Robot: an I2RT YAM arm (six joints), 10 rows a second.
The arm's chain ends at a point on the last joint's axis. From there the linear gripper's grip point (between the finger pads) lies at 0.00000 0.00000 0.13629 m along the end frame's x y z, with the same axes.
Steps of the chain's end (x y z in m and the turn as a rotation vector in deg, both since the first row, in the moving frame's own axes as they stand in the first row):
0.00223 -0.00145 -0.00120 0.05 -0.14 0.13
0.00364 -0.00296 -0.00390 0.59 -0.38 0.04
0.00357 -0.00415 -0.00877 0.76 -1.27 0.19
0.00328 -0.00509 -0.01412 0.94 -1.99 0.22
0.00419 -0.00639 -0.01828 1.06 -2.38 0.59
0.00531 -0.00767 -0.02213 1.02 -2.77 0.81
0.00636 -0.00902 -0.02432 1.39 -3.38 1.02
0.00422 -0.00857 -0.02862 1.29 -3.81 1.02
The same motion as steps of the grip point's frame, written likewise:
0.00190 -0.00157 -0.00120 0.05 -0.14 0.13
0.00274 -0.00436 -0.00391 0.59 -0.38 0.04
0.00055 -0.00596 -0.00882 0.76 -1.27 0.19
-0.00145 -0.00733 -0.01422 0.94 -1.99 0.22
-0.00146 -0.00894 -0.01842 1.06 -2.38 0.59
-0.00126 -0.01014 -0.02231 1.02 -2.77 0.81
-0.00164 -0.01240 -0.02460 1.39 -3.38 1.02
-0.00481 -0.01172 -0.02896 1.29 -3.81 1.02

